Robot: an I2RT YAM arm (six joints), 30 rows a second.
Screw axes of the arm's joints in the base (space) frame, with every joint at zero. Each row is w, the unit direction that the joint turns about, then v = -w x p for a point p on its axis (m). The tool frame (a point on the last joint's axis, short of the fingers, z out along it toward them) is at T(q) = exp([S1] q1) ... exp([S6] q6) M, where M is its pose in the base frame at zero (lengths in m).
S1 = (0, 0, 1, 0, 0, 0)
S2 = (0, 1, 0, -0.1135, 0, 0.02)
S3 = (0, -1, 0, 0.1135, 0, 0.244)
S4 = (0, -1, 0, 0.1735, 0, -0.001)
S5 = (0, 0, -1, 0, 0.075, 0)
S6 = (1, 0, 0, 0, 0.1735, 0)
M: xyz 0.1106 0 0.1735 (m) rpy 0 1.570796 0 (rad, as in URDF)
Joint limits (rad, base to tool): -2.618..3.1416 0..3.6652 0..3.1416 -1.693..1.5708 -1.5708..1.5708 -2.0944..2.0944
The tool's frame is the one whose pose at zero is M.
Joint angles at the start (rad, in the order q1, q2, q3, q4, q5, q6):
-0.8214, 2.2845, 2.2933, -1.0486, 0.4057, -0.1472
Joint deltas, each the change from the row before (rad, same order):
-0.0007, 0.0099, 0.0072, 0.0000, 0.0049, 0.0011
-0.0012, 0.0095, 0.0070, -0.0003, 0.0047, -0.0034
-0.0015, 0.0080, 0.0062, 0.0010, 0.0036, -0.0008
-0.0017, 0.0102, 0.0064, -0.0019, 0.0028, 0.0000
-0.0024, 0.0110, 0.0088, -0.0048, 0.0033, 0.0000
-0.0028, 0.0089, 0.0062, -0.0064, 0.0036, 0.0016
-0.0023, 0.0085, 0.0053, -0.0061, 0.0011, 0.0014
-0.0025, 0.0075, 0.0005, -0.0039, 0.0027, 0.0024
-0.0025, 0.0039, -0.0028, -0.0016, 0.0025, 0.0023
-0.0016, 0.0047, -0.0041, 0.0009, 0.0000, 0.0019
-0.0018, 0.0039, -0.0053, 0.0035, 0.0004, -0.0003
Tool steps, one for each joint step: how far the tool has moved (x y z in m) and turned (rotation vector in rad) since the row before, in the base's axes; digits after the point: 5 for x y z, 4 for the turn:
0.00088, -0.00169, -0.00247, -0.0009, 0.0043, -0.0040
0.00062, -0.00177, -0.00237, -0.0008, 0.0070, -0.0009
0.00042, -0.00172, -0.00186, -0.0015, 0.0033, -0.0027
0.00042, -0.00184, -0.00303, 0.0025, 0.0056, -0.0031
0.00008, -0.00201, -0.00286, 0.0032, 0.0069, -0.0040
-0.00049, -0.00172, -0.00272, 0.0046, 0.0075, -0.0058
-0.00029, -0.00145, -0.00281, 0.0062, 0.0061, -0.0039
-0.00051, -0.00143, -0.00363, 0.0064, 0.0077, -0.0057
-0.00082, -0.00108, -0.00275, 0.0046, 0.0058, -0.0055
-0.00022, -0.00096, -0.00344, 0.0058, 0.0042, -0.0031
-0.00028, -0.00107, -0.00328, 0.0040, 0.0042, -0.0017

